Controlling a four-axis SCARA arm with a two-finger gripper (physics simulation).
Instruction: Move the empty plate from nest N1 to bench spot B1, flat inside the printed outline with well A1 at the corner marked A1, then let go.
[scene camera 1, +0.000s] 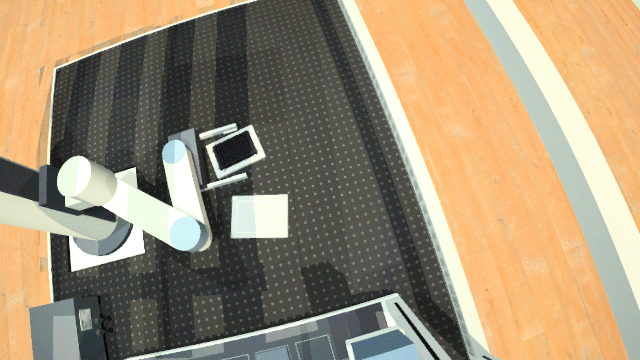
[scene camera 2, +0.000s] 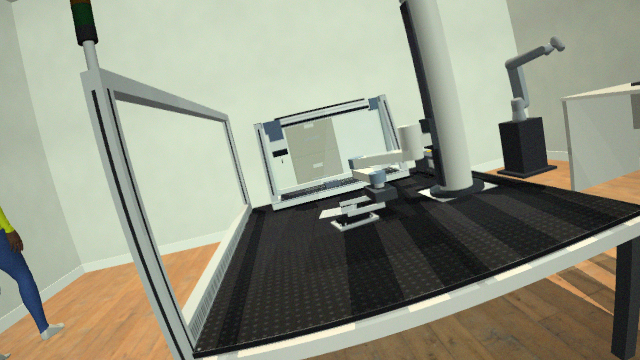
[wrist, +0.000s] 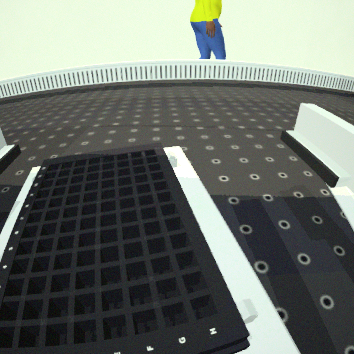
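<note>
The black, many-welled plate lies in the white nest. Letters F, G and H show on its near edge in the wrist view. My gripper is open and empty. Its two long white fingers are spread wide on either side of the plate, apparently a little above it. In the wrist view the plate sits nearer the left finger and is slightly turned. The white card with a printed outline lies beside the nest; its A1 mark is unreadable here.
The arm's column stands on a white base plate. A dark grey box is at the bench corner. A framed deck unit stands along one side. A vented rail edges the bench, with a person beyond.
</note>
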